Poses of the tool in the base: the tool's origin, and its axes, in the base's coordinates. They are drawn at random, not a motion.
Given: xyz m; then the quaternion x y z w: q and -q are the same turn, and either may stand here.
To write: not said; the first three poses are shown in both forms.
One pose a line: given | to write
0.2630 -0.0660 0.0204 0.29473 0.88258 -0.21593 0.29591 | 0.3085 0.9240 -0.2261 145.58 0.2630 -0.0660 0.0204
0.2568 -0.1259 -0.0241 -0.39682 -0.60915 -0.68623 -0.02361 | 0.3969 0.6093 0.6864 177.29 0.2568 -0.1259 -0.0241
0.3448 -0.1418 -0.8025 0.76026 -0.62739 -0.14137 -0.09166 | -0.7635 0.6300 0.1420 169.48 0.3448 -0.1418 -0.8025
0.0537 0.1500 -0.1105 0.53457 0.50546 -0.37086 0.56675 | 0.6488 0.6135 -0.4501 110.95 0.0537 0.1500 -0.1105
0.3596 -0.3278 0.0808 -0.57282 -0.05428 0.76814 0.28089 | -0.5968 -0.0566 0.8004 147.37 0.3596 -0.3278 0.0808
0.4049 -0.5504 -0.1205 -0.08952 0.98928 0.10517 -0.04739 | 0.0896 -0.9904 -0.1053 174.57 0.4049 -0.5504 -0.1205
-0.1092 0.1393 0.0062 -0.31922 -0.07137 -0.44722 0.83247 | -0.5761 -0.1288 -0.8071 67.29 -0.1092 0.1393 0.0062
